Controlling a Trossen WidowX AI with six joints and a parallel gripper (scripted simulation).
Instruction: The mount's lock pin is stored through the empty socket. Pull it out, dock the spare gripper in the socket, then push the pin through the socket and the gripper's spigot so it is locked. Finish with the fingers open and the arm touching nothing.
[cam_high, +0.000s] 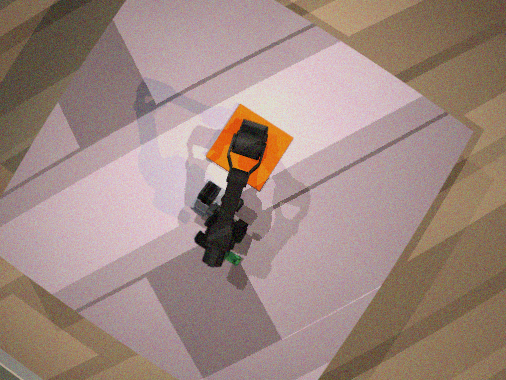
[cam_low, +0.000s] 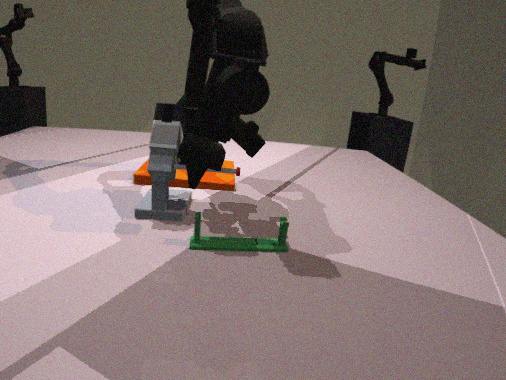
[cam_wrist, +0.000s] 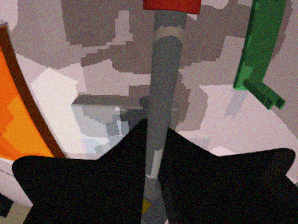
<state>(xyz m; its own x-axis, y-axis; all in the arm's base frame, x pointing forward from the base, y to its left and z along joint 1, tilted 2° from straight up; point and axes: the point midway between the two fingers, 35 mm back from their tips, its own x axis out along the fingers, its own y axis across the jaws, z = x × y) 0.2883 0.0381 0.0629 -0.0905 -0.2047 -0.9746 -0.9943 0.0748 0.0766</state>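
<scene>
Now: the grey mount 1 cm behind my gripper tip and 5 cm to the right of it. Round my gripper tip: green rack (10 cm ahead, 7 cm to the left, 3 cm below); spare gripper (3 cm behind, 5 cm to the right, 7 cm above).
</scene>
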